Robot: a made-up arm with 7 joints. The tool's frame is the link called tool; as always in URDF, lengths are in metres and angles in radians. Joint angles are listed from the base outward. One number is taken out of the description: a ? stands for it. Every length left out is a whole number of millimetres.
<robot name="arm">
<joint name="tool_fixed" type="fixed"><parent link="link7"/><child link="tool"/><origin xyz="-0.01 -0.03 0" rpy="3.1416 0 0"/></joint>
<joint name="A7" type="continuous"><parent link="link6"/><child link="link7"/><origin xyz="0.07 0.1 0" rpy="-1.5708 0 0"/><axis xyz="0 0 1"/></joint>
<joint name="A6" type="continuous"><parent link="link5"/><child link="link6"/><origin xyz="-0.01 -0.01 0" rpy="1.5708 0 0"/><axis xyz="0 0 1"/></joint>
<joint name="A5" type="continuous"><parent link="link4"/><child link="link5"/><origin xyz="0.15 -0.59 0" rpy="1.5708 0 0"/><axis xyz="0 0 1"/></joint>
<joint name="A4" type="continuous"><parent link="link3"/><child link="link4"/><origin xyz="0.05 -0.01 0" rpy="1.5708 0 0"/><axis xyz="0 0 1"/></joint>
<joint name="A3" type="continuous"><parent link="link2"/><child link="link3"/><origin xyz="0.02 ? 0" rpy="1.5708 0 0"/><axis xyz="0 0 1"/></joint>
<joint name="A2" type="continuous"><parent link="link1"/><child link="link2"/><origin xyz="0 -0.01 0" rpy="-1.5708 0 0"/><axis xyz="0 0 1"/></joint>
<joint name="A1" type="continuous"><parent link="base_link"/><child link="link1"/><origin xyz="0 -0.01 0.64" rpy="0 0 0"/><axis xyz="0 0 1"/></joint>
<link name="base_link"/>
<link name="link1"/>
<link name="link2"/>
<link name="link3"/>
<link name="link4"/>
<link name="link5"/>
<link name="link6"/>
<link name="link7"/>
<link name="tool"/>
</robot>
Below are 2 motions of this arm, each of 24 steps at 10 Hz.
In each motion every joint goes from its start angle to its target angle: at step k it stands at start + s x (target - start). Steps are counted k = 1, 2, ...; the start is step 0. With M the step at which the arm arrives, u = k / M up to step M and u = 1 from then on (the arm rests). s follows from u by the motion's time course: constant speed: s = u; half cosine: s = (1 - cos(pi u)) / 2; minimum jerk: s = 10 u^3 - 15 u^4 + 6 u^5.
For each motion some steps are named. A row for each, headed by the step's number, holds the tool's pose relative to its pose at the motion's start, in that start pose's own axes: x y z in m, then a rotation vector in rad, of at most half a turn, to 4 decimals.
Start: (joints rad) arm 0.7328 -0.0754 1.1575 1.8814 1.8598 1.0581 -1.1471
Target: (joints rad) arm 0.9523 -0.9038 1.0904 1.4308 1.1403 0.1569 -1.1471
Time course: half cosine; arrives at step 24
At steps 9, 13, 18, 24:
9: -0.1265 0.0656 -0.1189 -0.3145 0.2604 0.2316
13: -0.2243 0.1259 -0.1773 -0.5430 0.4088 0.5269
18: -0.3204 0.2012 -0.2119 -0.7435 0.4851 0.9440
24: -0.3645 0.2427 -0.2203 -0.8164 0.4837 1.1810

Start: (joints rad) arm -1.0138 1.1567 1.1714 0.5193 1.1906 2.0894 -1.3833
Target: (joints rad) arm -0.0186 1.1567 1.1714 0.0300 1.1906 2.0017 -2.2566
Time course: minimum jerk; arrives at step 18
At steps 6, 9, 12, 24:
6: -0.0878 -0.1036 -0.0274 0.0617 -0.0306 -0.1050
9: -0.2427 -0.1796 -0.0727 0.1185 -0.0859 -0.2553
12: -0.4019 -0.1716 -0.1189 0.1407 -0.1440 -0.4108
24: -0.4989 -0.1184 -0.1489 0.1366 -0.1805 -0.5259

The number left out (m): -0.42
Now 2 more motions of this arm.
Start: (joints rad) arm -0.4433 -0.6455 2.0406 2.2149 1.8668 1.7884 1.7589
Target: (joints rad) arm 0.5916 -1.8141 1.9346 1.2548 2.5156 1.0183 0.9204
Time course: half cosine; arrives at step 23
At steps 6, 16, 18, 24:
6: 0.1558 0.0594 -0.1923 -0.0249 0.0054 -0.0641
16: 0.7574 -0.1264 -0.5440 0.1921 -0.5647 0.1029
18: 0.8065 -0.1620 -0.5241 0.2479 -0.6992 0.2279
24: 0.8359 -0.1937 -0.4881 0.3164 -0.8471 0.4013

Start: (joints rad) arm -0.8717 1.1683 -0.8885 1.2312 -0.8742 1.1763 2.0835
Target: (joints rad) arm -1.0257 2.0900 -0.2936 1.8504 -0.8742 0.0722 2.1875
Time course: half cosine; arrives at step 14
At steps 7, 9, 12, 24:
7: -0.3791 0.0548 0.1780 0.6221 0.2494 0.3086
9: -0.5561 0.0021 0.2268 0.8113 0.4837 0.4560
12: -0.7205 -0.0938 0.2609 0.9451 0.8076 0.5782
24: -0.7503 -0.1175 0.2659 0.9638 0.8839 0.5961

